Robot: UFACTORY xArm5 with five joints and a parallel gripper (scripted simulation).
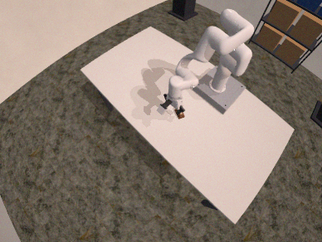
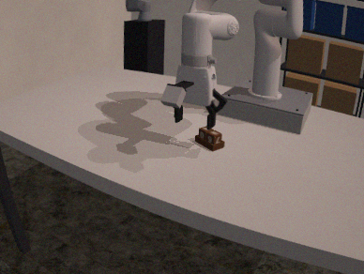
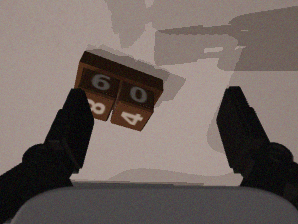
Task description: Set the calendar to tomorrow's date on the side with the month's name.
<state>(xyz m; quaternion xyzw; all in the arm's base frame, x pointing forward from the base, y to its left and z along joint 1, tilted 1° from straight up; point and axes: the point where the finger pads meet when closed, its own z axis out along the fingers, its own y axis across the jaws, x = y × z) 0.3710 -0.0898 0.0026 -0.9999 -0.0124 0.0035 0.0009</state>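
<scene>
Right now the brown wooden cube is 50 mm below my hand, 40 mm behind it and 20 mm to the left of it. The rest, counted from my hand: tray: 60 mm below, 30 mm to the left, 30 mm behind.
</scene>
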